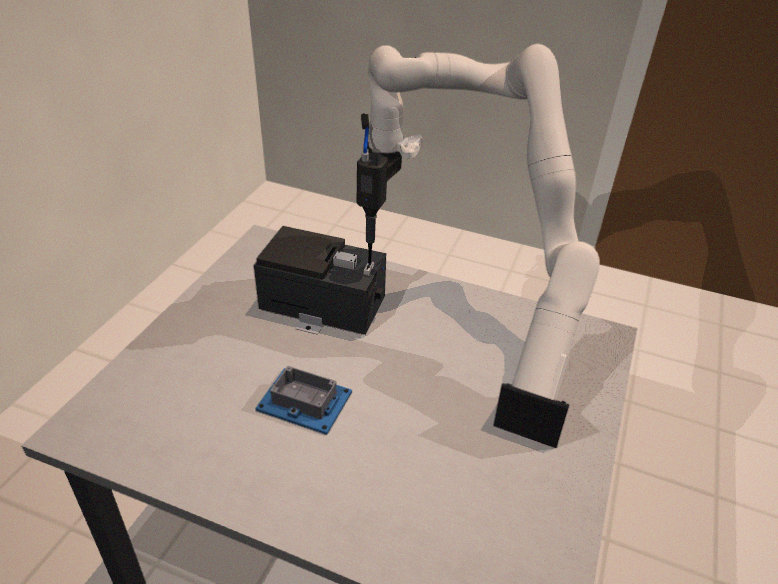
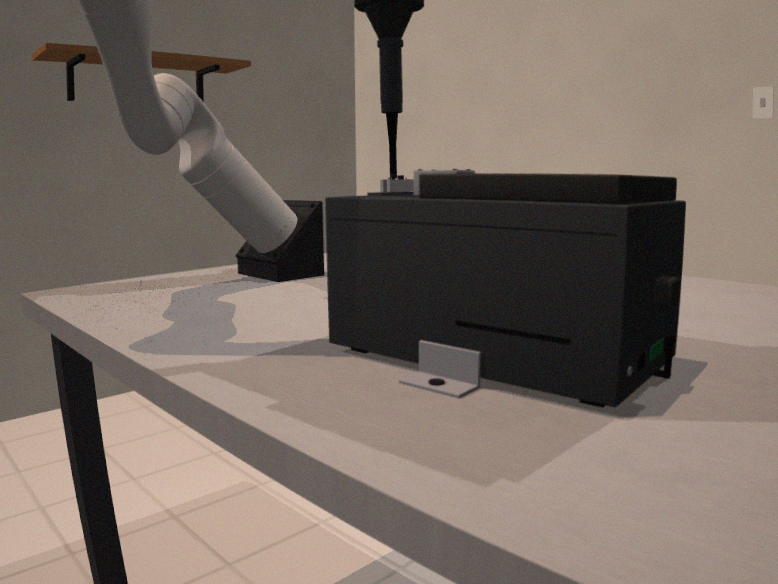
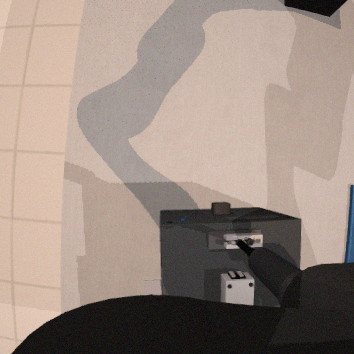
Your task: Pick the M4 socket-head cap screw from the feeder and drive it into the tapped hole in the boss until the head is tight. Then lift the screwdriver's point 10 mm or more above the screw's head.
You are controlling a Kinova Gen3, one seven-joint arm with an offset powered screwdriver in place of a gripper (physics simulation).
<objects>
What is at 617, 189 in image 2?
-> A feeder lid.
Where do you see a silver block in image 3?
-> At 240, 292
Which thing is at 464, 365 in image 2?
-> A metal bracket.
</objects>
